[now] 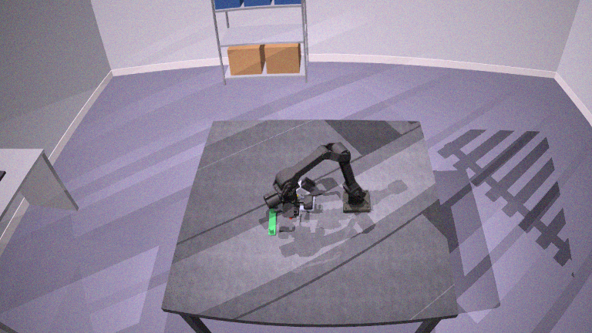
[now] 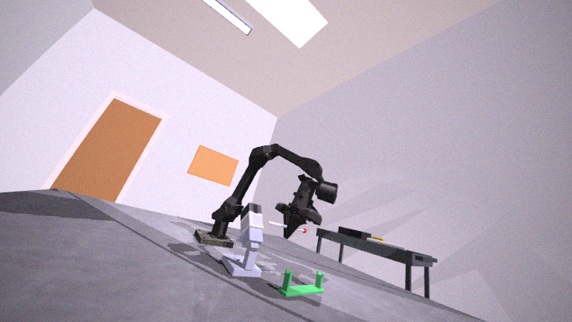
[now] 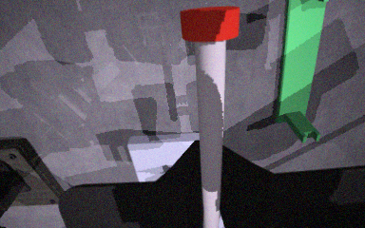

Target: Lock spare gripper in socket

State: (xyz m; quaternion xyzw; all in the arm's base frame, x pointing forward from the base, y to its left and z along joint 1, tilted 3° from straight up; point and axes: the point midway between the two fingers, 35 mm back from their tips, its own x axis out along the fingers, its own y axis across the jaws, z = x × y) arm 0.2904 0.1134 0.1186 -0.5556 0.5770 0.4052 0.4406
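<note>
My gripper tip is now 110 mm to the left of the mount, 50 mm above it and 20 mm past it. The rest, counted from my gripper tip: green cradle 100 mm ahead, 80 mm below, 10 mm to the left; then spare gripper 110 mm to the right, 40 mm behind, 20 mm above.
</note>
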